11 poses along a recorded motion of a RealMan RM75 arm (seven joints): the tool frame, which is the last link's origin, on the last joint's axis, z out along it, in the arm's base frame.
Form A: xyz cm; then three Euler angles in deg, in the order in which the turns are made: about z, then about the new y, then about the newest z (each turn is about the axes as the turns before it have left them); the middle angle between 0 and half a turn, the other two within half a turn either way.
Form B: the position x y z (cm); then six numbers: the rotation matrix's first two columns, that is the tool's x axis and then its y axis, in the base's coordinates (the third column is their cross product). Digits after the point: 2 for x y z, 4 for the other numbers.
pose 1, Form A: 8.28, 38.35, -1.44, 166.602, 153.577, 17.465
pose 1, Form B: 8.28, 38.35, -1.44, 0.7615, -0.4899, -0.4245, -0.4825, -0.8657, 0.1336
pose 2, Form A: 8.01, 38.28, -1.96, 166.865, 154.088, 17.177
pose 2, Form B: 8.01, 38.28, -1.96, 0.7698, -0.4829, -0.4175, -0.4758, -0.8700, 0.1291
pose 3, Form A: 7.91, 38.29, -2.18, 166.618, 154.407, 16.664
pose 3, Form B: 7.91, 38.29, -2.18, 0.7742, -0.4789, -0.4138, -0.4733, -0.8721, 0.1239
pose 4, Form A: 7.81, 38.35, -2.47, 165.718, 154.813, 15.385
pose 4, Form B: 7.81, 38.35, -2.47, 0.7801, -0.4723, -0.4103, -0.4705, -0.8751, 0.1129
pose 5, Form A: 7.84, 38.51, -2.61, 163.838, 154.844, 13.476
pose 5, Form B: 7.84, 38.51, -2.61, 0.7806, -0.4688, -0.4134, -0.4733, -0.8753, 0.0991
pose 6, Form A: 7.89, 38.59, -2.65, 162.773, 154.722, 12.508
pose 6, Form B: 7.89, 38.59, -2.65, 0.7790, -0.4683, -0.4169, -0.4762, -0.8745, 0.0925
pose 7, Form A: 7.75, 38.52, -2.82, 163.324, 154.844, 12.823
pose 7, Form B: 7.75, 38.52, -2.82, 0.7818, -0.4659, -0.4145, -0.4722, -0.8764, 0.0943
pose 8, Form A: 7.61, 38.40, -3.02, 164.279, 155.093, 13.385
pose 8, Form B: 7.61, 38.40, -3.02, 0.7866, -0.4619, -0.4097, -0.4657, -0.8796, 0.0975
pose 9, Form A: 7.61, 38.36, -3.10, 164.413, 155.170, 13.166
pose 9, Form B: 7.61, 38.36, -3.10, 0.7900, -0.4568, -0.4089, -0.4608, -0.8824, 0.0956
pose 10, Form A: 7.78, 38.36, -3.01, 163.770, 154.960, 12.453
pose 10, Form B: 7.78, 38.36, -3.01, 0.7892, -0.4543, -0.4133, -0.4605, -0.8830, 0.0913
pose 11, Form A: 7.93, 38.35, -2.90, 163.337, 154.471, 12.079
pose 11, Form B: 7.93, 38.35, -2.90, 0.7853, -0.4535, -0.4214, -0.4613, -0.8827, 0.0902
